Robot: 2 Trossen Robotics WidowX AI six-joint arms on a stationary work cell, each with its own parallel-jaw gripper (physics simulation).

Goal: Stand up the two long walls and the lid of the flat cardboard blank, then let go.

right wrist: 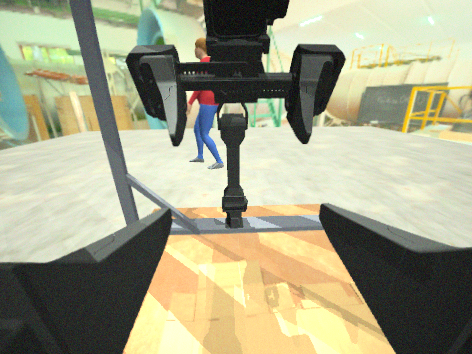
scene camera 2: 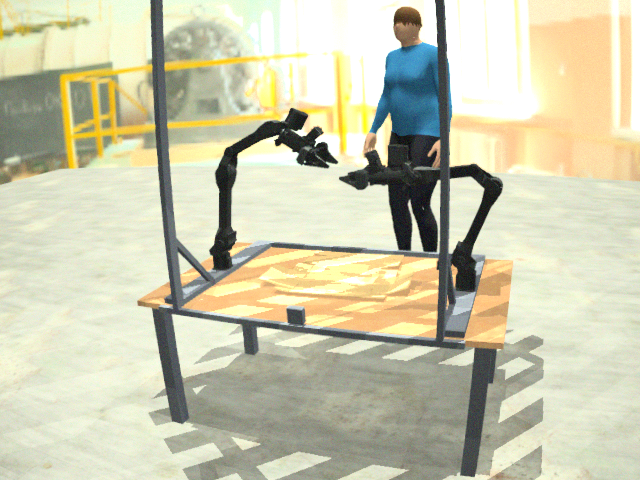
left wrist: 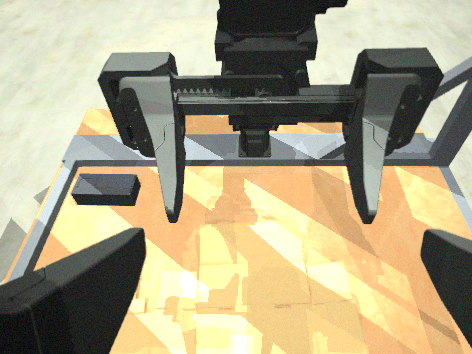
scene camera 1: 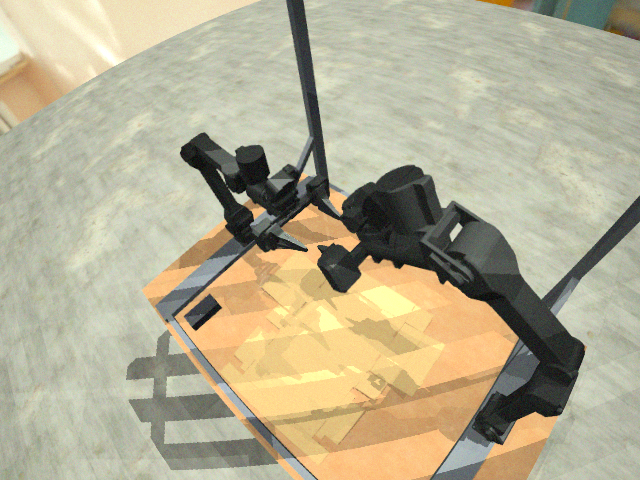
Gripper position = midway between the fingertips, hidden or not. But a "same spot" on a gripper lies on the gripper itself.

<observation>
The left gripper shows in the right wrist view (241, 140), in scene camera 2, in the left wrist view and in scene camera 1 (337, 230). The right gripper shows in the right wrist view (246, 212), in scene camera 2, in the left wrist view and in scene camera 1 (324, 234). The same spot on the left gripper: (left wrist: 86, 295) is (scene camera 2: 330, 156). The same spot on the right gripper: (left wrist: 381, 110) is (scene camera 2: 352, 174).
</observation>
